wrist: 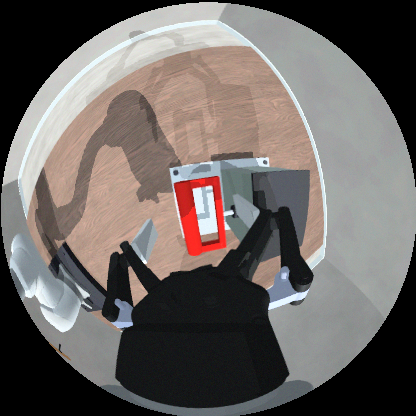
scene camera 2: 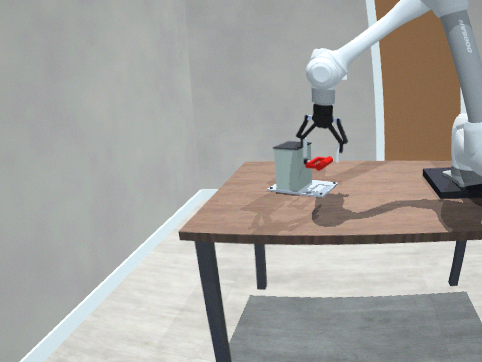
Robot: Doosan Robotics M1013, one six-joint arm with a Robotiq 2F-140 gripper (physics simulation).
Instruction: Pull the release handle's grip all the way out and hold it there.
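Observation:
The red grip [scene camera 2: 320, 163] [wrist: 189, 215] is a rectangular loop that sticks out sideways from the grey-green housing [scene camera 2: 290, 170] [wrist: 282, 200] on a short light stem [wrist: 228, 213]. The housing has a dark top and stands on a pale base plate [scene camera 2: 327, 186] [wrist: 183, 172]. My gripper [scene camera 2: 321, 152] [wrist: 192, 215] points down, open and empty, over the grip. One finger is on the housing side, close to the housing wall, and the other is beyond the grip's outer bar. The fingertips look slightly above or near grip height; contact cannot be told.
The wooden table [scene camera 2: 240, 215] [wrist: 100, 200] carries the housing and the arm's black mounting plate [scene camera 2: 435, 183], which lies to the right in the scene view. The housing's dark top reaches up beside the nearer finger. Grey walls stand behind the table.

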